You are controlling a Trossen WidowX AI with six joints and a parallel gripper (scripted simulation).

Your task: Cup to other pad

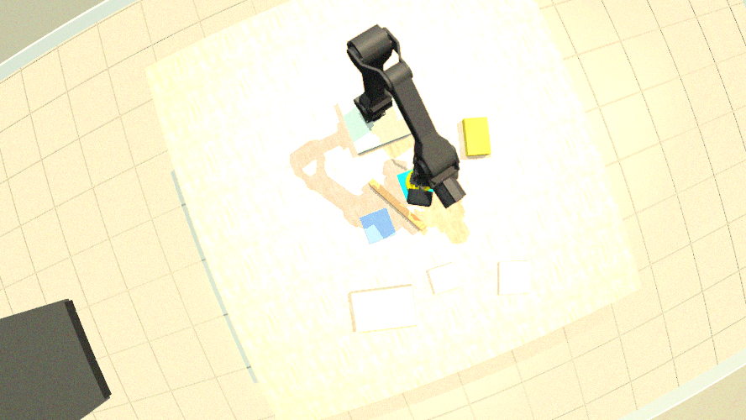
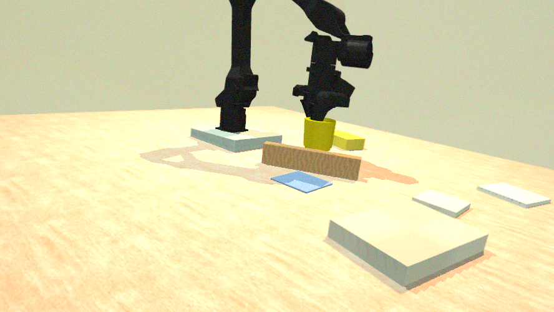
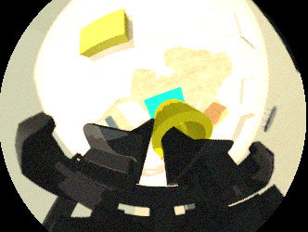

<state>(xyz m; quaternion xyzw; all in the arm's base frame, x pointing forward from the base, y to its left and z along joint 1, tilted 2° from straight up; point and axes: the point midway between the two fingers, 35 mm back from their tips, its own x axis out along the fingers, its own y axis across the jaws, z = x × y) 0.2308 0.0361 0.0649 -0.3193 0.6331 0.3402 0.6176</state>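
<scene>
The cyan pad lies 2 cm ahead of my gripper tip, 2 cm to the right of it and 7 cm below it. Also, from my gripper tip: light blue pad: 9 cm ahead, 17 cm to the right, 7 cm below; then wooden bar: 5 cm ahead, 9 cm to the right, 5 cm below; then yellow cup: 2 cm ahead, 2 cm to the right.
</scene>
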